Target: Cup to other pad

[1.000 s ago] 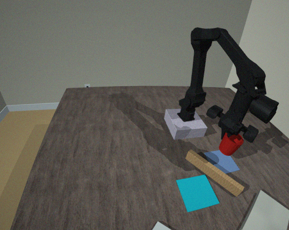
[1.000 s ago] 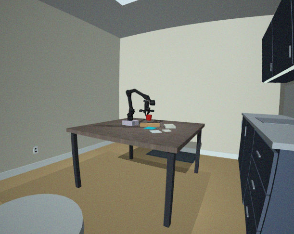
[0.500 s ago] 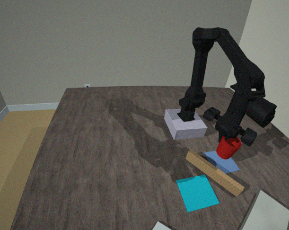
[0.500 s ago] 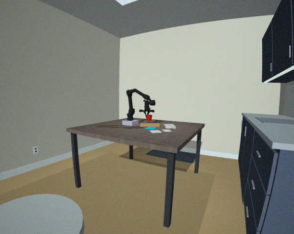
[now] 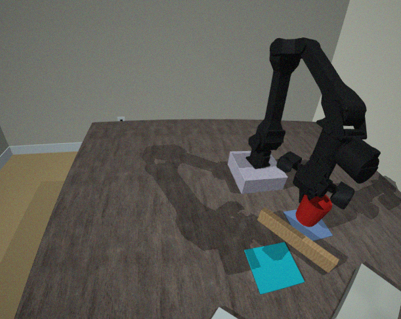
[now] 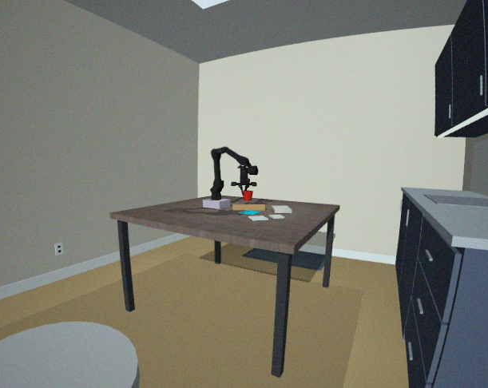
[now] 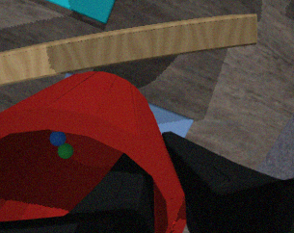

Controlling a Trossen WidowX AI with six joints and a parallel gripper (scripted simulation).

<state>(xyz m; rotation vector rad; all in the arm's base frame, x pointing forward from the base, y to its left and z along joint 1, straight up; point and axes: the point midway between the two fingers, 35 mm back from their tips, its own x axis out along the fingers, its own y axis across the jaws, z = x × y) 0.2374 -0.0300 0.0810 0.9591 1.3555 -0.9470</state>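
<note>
My gripper tip is now 40 mm short of the green marble, 30 mm to the right of it and 20 mm above it. The rest, counted from my gripper tip: wooden bar 90 mm below, 50 mm ahead, 20 mm to the right; blue marble 50 mm ahead, 20 mm to the left, 20 mm below; red cup 30 mm ahead, 10 mm to the left.
</note>
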